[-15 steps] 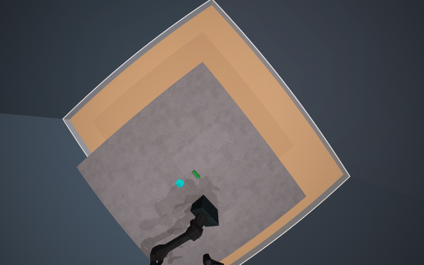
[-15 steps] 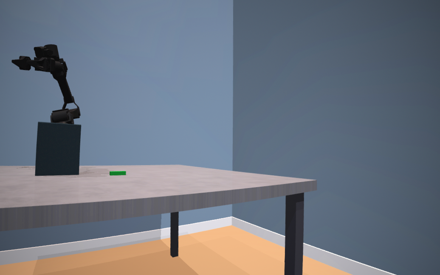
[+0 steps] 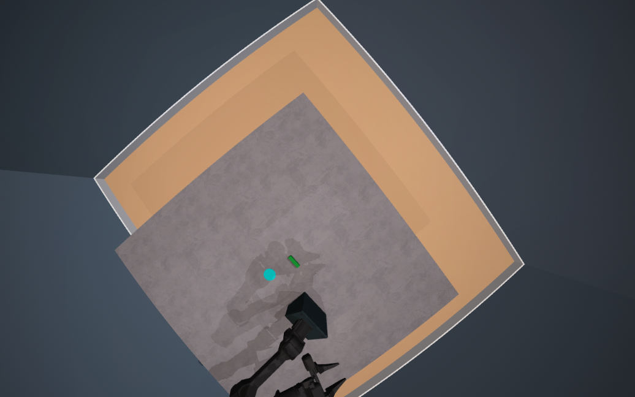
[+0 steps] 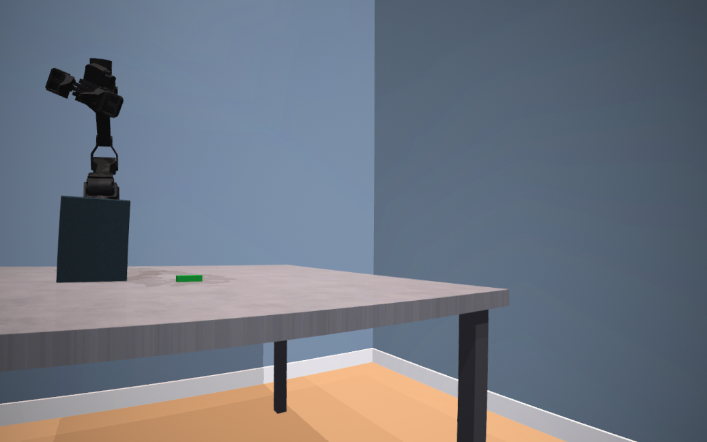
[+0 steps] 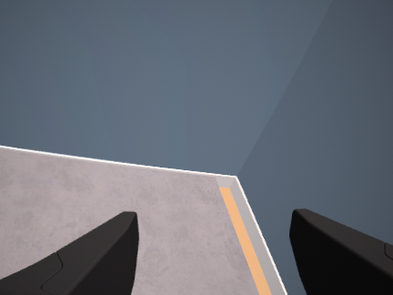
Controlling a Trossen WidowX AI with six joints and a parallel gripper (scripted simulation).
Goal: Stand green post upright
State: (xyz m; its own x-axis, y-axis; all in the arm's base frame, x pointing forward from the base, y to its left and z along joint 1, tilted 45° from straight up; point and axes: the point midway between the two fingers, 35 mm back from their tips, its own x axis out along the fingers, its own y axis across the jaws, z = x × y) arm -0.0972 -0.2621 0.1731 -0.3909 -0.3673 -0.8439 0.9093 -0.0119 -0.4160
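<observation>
The green post is 310 mm ahead of my gripper tip, 30 mm to the right of it and 460 mm below it. Also, from my gripper tip: cyan circle: 340 mm ahead, 100 mm to the left, 470 mm below.
</observation>
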